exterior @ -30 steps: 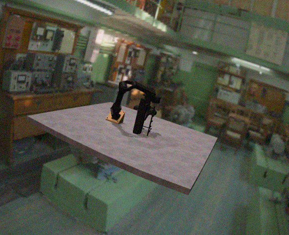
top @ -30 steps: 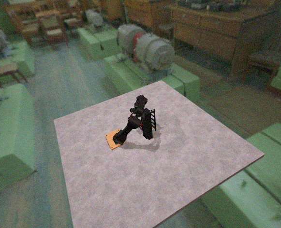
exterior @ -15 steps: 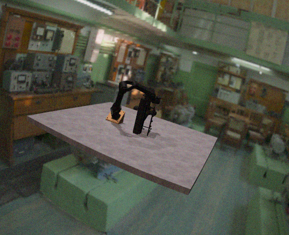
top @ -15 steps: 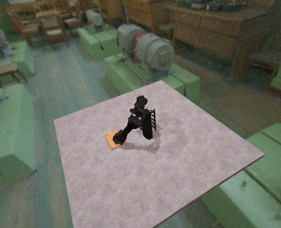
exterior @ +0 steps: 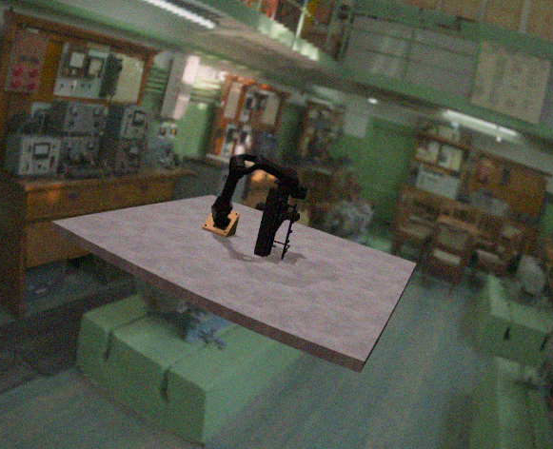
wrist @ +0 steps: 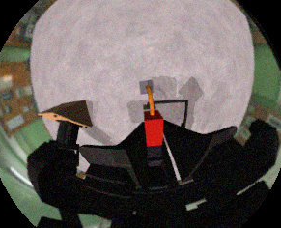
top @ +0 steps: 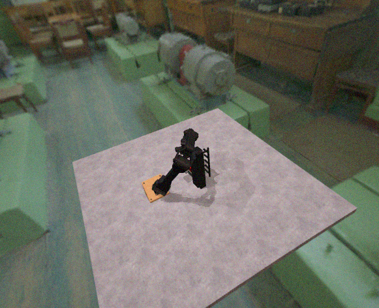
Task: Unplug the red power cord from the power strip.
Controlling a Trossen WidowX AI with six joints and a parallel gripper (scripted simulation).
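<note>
Right now my gripper tip is 3 cm to the left of the red plug and 1 cm short of it.
</note>
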